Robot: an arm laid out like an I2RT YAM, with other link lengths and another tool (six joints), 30 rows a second.
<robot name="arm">
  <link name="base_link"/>
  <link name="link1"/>
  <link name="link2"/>
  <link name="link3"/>
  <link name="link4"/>
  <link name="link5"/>
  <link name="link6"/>
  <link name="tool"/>
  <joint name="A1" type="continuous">
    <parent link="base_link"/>
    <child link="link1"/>
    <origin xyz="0 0 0.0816" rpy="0 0 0"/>
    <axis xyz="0 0 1"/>
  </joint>
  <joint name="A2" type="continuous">
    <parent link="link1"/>
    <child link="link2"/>
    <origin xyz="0.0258 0.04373 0.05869" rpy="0 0 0"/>
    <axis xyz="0 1 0"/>
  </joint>
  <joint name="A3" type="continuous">
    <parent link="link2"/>
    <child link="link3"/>
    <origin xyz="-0.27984 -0.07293 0" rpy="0 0 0"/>
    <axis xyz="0 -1 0"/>
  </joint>
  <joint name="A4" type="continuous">
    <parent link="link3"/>
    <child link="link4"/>
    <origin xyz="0.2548 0.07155 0.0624" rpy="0 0 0"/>
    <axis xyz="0 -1 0"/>
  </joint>
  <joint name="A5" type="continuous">
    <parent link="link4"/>
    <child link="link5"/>
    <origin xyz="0.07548 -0.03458 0.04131" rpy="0 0 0"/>
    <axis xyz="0 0 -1"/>
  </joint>
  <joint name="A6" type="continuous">
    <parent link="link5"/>
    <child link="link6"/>
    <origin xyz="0.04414 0 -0.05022" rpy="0 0 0"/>
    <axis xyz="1 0 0"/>
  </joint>
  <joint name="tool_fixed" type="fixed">
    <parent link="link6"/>
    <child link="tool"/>
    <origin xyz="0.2 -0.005 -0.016" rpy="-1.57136 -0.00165 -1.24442"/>
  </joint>
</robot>
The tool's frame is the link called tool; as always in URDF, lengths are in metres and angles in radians. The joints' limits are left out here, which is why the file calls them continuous.
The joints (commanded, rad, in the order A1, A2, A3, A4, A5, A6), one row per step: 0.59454, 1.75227, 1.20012, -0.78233, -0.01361, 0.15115; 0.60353, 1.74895, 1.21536, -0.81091, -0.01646, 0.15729; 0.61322, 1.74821, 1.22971, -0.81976, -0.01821, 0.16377; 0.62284, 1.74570, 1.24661, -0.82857, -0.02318, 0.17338; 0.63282, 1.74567, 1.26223, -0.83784, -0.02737, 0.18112; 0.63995, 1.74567, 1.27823, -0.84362, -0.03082, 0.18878; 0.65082, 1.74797, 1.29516, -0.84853, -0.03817, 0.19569; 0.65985, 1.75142, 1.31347, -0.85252, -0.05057, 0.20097; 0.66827, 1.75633, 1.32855, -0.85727, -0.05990, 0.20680; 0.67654, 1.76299, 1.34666, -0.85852, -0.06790, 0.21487; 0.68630, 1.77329, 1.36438, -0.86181, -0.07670, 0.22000; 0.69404, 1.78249, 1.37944, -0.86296, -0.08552, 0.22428; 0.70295, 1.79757, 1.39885, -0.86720, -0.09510, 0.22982; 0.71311, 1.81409, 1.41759, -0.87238, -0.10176, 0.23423; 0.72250, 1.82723, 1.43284, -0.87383, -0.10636, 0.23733; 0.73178, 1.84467, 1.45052, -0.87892, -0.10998, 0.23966
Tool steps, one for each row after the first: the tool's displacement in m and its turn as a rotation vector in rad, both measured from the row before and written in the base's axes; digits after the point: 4 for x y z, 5 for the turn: -0.0046, 0.0019, 0.0043, -0.00225, 0.01071, 0.00367; -0.0001, 0.0050, 0.0041, 0.00611, -0.00321, 0.00378; 0.0003, 0.0063, 0.0056, 0.01181, -0.00437, 0.00145; -0.0006, 0.0057, 0.0043, 0.00845, -0.00151, 0.00350; 0.0011, 0.0054, 0.0047, 0.01018, -0.00491, 0.00059; -0.0002, 0.0075, 0.0043, 0.01281, -0.00222, 0.00613; -0.0001, 0.0083, 0.0044, 0.01708, -0.00029, 0.00732; -0.0009, 0.0066, 0.0028, 0.01148, 0.00251, 0.00544; 0.0008, 0.0076, 0.0034, 0.01383, -0.00136, 0.00285; -0.0007, 0.0075, 0.0018, 0.01007, 0.00333, 0.00745; -0.0004, 0.0067, 0.0015, 0.01025, 0.00280, 0.00629; -0.0009, 0.0073, 0.0004, 0.00800, 0.00726, 0.00652; -0.0014, 0.0067, -0.0006, 0.00362, 0.00756, 0.00796; -0.0007, 0.0062, -0.0002, 0.00422, 0.00324, 0.00782; -0.0011, 0.0056, -0.0015, -0.00030, 0.00657, 0.00814
